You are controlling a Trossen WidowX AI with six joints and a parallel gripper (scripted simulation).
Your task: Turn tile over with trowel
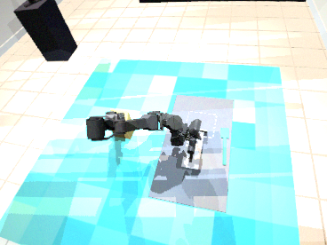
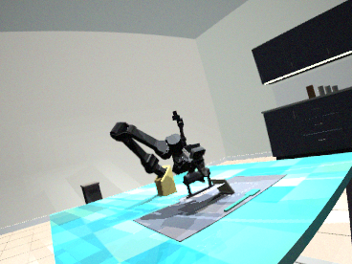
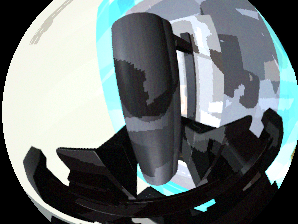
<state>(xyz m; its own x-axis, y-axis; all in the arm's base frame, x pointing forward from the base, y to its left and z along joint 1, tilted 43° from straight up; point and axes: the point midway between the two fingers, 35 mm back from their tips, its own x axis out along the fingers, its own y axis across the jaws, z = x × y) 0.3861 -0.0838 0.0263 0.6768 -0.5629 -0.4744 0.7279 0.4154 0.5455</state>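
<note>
Now: the white tile 10 cm to the left of my gripper tip, 6 cm below it and 1 cm behind it. The rest, counted from my gripper tip: grey mat: 12 cm below, 5 cm to the left, 1 cm behind; then teal tool: 12 cm ahead, 10 cm below, 7 cm to the left.
</note>
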